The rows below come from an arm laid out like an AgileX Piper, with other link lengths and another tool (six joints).
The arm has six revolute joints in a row. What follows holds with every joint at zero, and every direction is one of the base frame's.
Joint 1 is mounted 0.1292 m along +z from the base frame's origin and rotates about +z.
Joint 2 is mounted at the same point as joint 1 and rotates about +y.
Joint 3 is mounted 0.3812 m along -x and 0.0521 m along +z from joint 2 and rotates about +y.
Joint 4 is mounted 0.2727 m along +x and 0.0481 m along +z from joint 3 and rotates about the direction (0.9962, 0, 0.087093).
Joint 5 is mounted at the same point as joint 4 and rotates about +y.
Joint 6 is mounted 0.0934 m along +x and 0.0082 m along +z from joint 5 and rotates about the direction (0.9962, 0, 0.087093).
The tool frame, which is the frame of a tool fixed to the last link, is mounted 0.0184 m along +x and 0.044 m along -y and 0.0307 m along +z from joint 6; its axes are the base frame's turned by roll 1.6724, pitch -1.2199 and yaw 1.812 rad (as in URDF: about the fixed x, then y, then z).
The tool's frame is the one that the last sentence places.
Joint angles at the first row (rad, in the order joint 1, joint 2, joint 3, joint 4, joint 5, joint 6):
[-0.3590, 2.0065, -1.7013, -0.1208, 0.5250, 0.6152]
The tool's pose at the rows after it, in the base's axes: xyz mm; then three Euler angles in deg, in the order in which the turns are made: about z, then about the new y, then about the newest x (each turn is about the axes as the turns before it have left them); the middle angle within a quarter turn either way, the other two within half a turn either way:
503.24 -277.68 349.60 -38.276 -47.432 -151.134
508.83 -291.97 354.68 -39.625 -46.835 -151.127
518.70 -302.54 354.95 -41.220 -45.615 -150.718
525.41 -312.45 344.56 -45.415 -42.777 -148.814
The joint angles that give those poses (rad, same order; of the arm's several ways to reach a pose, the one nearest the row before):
[-0.4025, 2.0156, -1.7368, -0.0981, 0.5450, 0.6030]
[-0.4209, 2.0528, -1.8254, -0.0924, 0.6065, 0.6005]
[-0.4297, 2.1039, -1.9281, -0.0885, 0.6781, 0.6108]
[-0.4397, 2.1596, -2.0154, -0.0831, 0.7521, 0.6580]

